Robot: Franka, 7 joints.
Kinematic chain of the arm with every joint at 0, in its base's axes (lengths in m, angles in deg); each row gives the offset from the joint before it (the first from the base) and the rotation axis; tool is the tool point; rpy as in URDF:
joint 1: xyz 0 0 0.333 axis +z
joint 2: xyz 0 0 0 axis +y
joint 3: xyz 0 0 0.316 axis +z
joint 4: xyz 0.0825 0 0 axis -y
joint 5: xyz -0.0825 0 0.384 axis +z
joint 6: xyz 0 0 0 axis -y
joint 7: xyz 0.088 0 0 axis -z
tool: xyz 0 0 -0.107 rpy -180 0 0
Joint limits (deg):
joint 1: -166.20..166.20
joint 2: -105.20..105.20
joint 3: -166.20..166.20
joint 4: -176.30..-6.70
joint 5: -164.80..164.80
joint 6: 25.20..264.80
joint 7: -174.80..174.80
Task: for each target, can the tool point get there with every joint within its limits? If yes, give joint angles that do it. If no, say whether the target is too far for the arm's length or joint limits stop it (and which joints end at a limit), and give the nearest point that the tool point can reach.
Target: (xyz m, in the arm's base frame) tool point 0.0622 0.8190 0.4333
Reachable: yes | joints 62.88 57.31 44.72 -53.40 -42.29 139.04 137.65
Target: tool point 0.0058 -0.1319 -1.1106
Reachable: no: too far | nearest point 0.0097 -0.2208 -0.3571 | short by 0.759 m
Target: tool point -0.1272 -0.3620 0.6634
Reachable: yes | joints -1.81 -64.32 -72.46 -107.83 -109.03 246.66 -107.90
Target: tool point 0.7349 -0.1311 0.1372
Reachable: yes | joints -36.13 83.92 65.85 -50.07 -70.79 84.49 0.20
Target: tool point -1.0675 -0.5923 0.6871
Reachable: no: too far | nearest point -0.7205 -0.3997 0.5720 | short by 0.413 m
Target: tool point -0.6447 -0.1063 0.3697
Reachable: yes | joints 61.87 -74.05 108.88 -80.09 -50.16 73.82 -32.57
